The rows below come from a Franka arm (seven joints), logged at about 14 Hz.
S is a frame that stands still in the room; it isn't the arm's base.
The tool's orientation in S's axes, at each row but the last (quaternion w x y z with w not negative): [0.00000 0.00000 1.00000 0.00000]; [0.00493 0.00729 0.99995 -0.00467]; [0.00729 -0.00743 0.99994 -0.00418]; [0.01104 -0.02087 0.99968 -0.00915]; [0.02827 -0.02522 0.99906 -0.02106]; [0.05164 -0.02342 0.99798 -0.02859]
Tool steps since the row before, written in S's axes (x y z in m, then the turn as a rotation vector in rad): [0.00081 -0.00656 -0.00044 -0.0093 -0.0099 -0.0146]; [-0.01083 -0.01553 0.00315 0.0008 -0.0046 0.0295]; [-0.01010 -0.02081 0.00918 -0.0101 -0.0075 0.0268]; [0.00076 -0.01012 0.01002 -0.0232 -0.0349 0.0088]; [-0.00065 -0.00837 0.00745 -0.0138 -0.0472 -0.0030]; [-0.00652 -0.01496 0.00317 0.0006 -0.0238 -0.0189]
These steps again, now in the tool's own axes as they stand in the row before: [-0.00081 -0.00656 0.00044 0.0093 -0.0099 0.0146]; [0.01057 -0.01572 -0.00311 -0.0012 -0.0049 -0.0294]; [0.01028 -0.02074 -0.00915 0.0098 -0.0076 -0.0269]; [-0.00055 -0.01033 -0.00982 0.0244 -0.0341 -0.0087]; [0.00067 -0.00864 -0.00713 0.0164 -0.0463 0.0041]; [0.00690 -0.01482 -0.00301 0.0025 -0.0226 0.0201]
